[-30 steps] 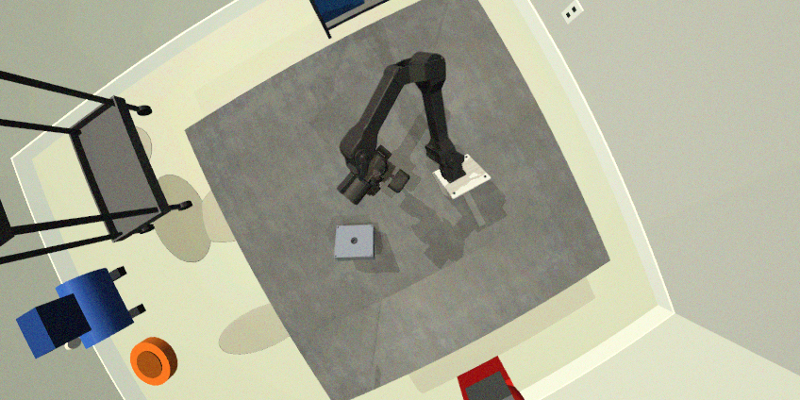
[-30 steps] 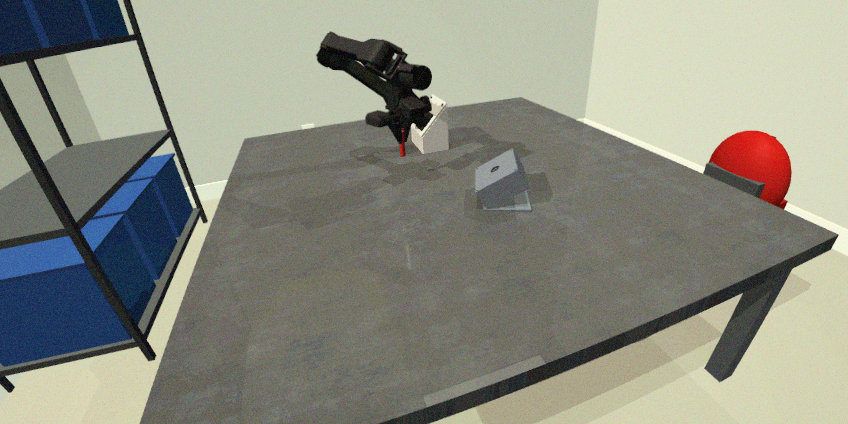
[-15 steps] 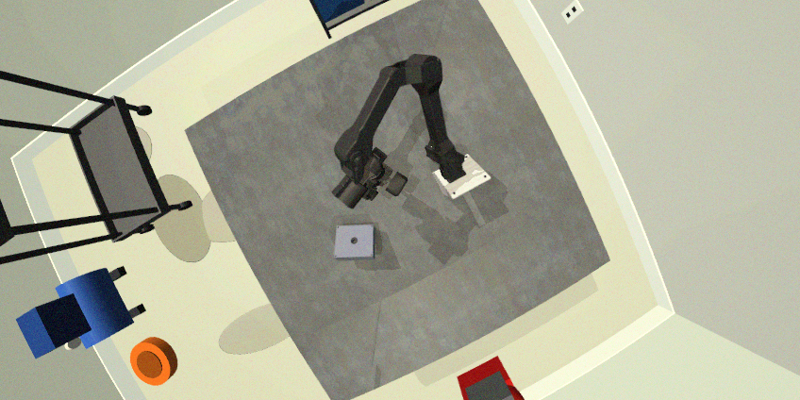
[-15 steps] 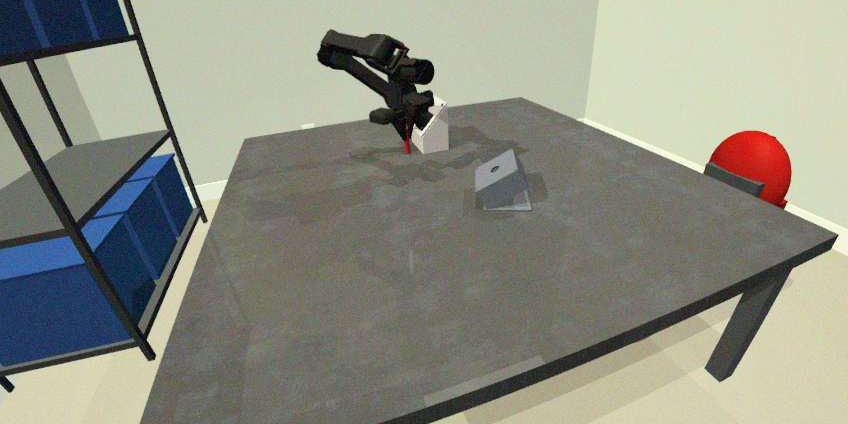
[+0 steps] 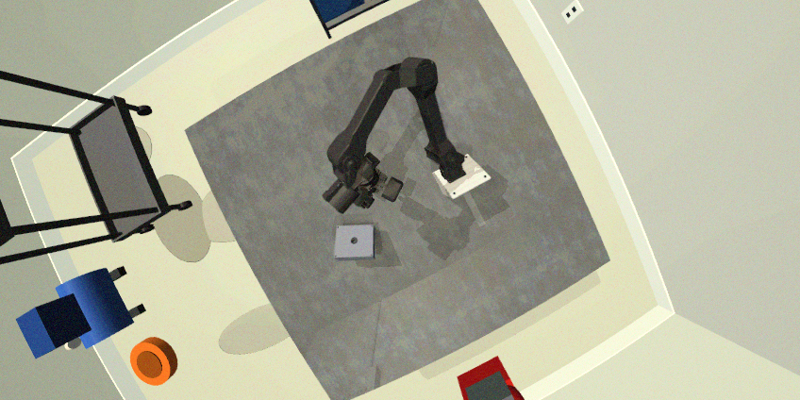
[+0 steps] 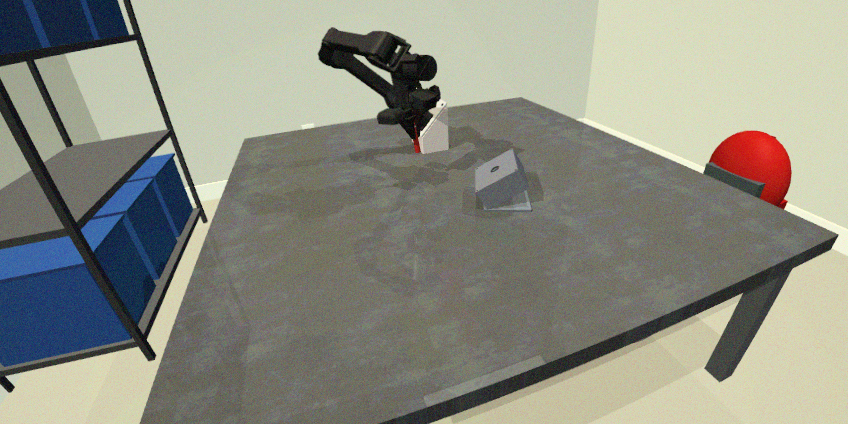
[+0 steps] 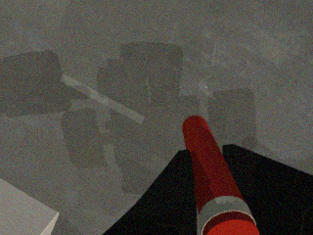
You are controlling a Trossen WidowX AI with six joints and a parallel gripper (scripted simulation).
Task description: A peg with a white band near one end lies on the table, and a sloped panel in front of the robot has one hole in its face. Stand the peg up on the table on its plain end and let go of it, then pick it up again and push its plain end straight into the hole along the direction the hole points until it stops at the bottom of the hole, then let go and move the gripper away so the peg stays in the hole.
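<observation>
The grey sloped panel lies 17 cm ahead of my gripper tip, 16 cm to the left of it and 7 cm below it. Also, from my gripper tip: red peg: 2 cm above.
</observation>
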